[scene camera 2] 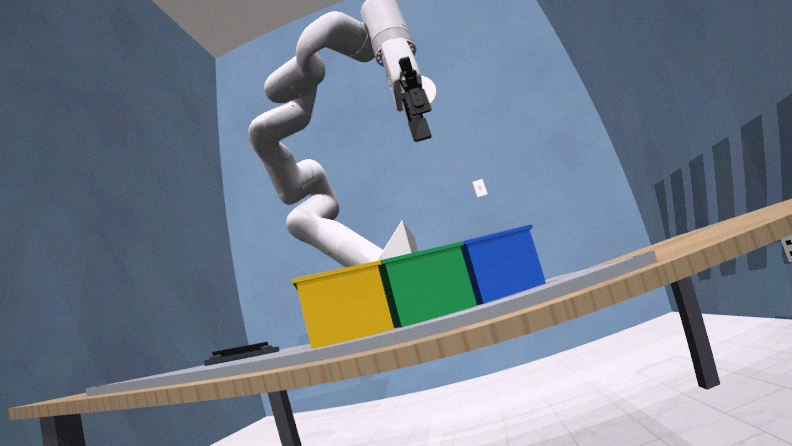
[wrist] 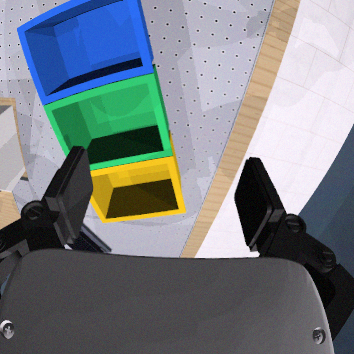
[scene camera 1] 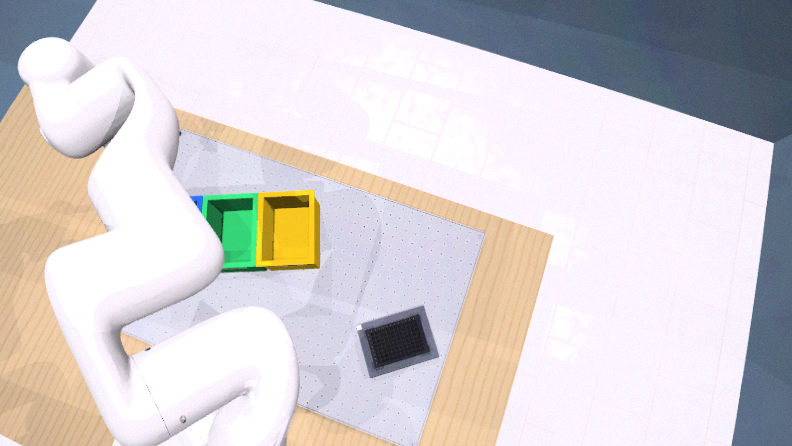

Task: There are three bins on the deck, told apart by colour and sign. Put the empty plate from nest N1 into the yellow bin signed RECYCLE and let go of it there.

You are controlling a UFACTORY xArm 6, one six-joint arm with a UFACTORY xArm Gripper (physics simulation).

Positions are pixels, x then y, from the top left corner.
Labels:
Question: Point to a black plate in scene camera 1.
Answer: At 397, 341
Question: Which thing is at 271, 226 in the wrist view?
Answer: My gripper.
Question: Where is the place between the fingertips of my gripper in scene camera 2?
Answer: At 422, 127

